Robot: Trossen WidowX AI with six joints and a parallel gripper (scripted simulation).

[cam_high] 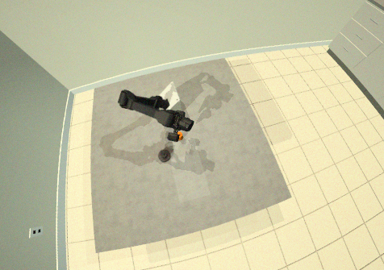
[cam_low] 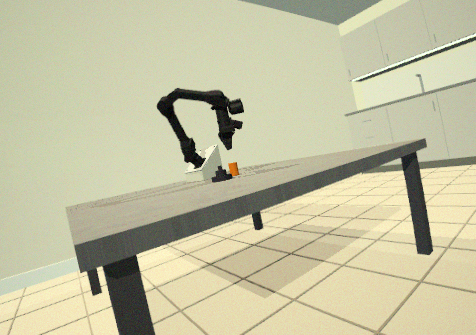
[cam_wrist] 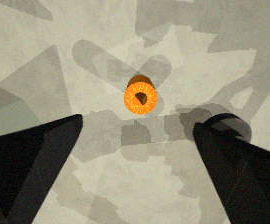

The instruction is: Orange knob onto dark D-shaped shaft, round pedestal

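Now: gripper tip 90 mm above the orange knob. Round my gripper tip: round pedestal 150 mm to the right, 90 mm below, 80 mm ahead.
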